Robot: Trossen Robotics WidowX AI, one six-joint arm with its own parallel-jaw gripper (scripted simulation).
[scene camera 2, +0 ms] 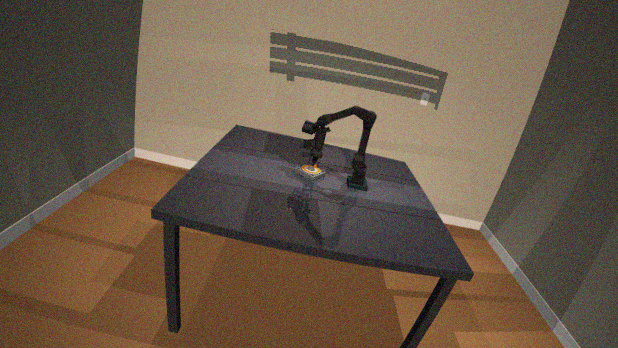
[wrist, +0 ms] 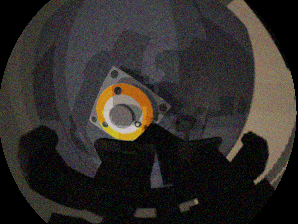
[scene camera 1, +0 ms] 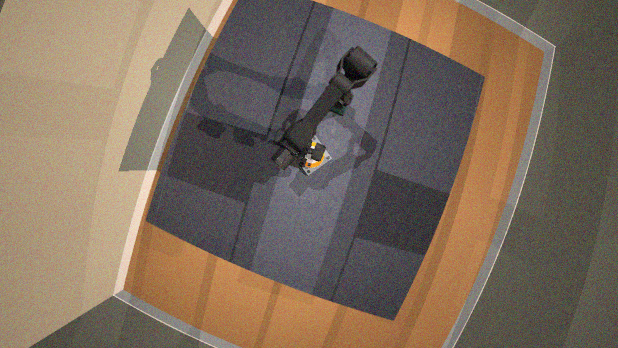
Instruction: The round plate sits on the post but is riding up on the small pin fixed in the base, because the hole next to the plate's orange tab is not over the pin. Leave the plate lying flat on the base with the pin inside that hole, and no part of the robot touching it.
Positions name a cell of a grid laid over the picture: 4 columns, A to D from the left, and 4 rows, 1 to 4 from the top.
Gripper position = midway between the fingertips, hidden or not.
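Observation:
Round plate (wrist: B2) visible. Gripper (wrist: C3) shut, holding nothing.

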